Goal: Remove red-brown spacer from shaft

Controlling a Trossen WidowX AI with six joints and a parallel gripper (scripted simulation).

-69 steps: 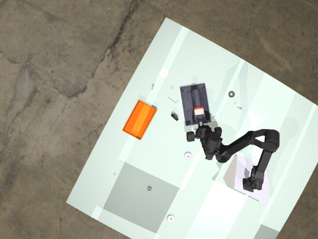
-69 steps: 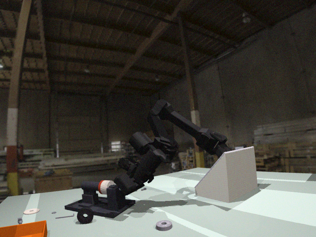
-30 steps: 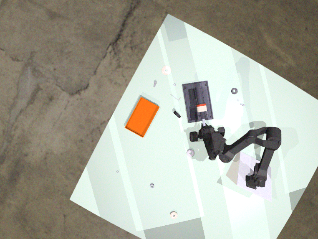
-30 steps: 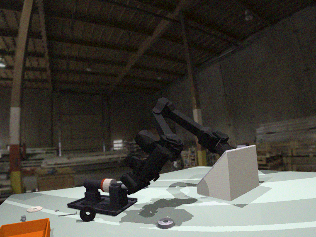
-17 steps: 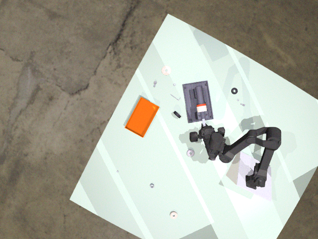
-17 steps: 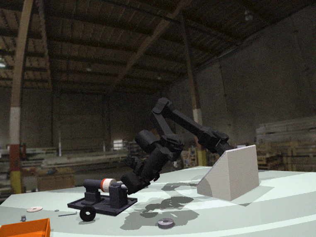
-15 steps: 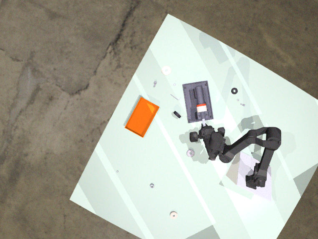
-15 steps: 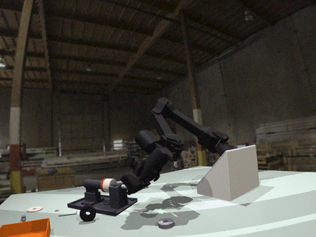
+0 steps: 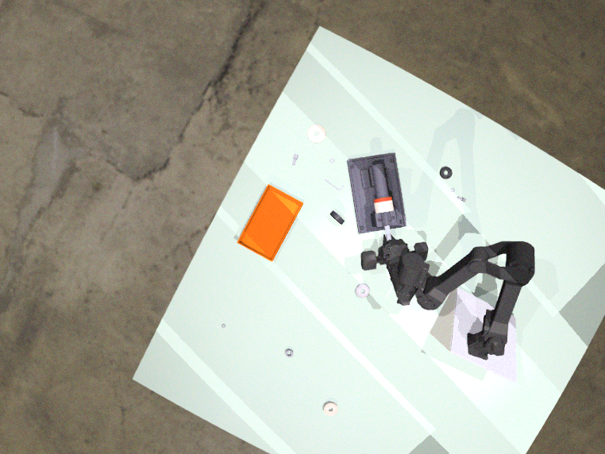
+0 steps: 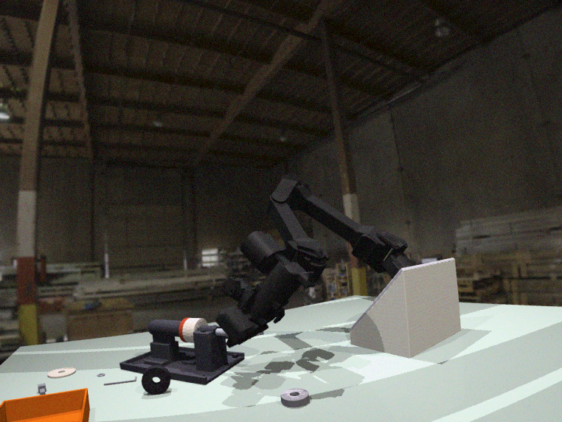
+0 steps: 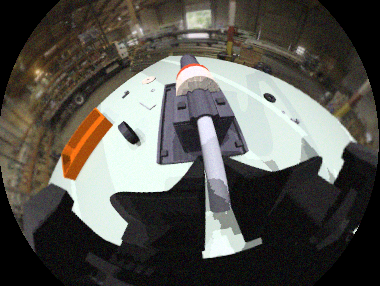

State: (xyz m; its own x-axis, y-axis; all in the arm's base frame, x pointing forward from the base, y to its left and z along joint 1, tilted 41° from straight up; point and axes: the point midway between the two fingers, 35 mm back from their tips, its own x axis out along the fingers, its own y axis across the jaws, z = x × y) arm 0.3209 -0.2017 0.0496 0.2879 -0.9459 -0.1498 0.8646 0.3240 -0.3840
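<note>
Now: gripper tip 2 cm short of the grey shaft, 4 cm to the left of it and 2 cm below it. Also, from my gripper tip: cream spacer 4 cm ahead, 6 cm to the right, 2 cm above; then black ring 15 cm ahead, 3 cm below; then red-brown spacer 5 cm ahead, 9 cm to the right, 2 cm above.
</note>
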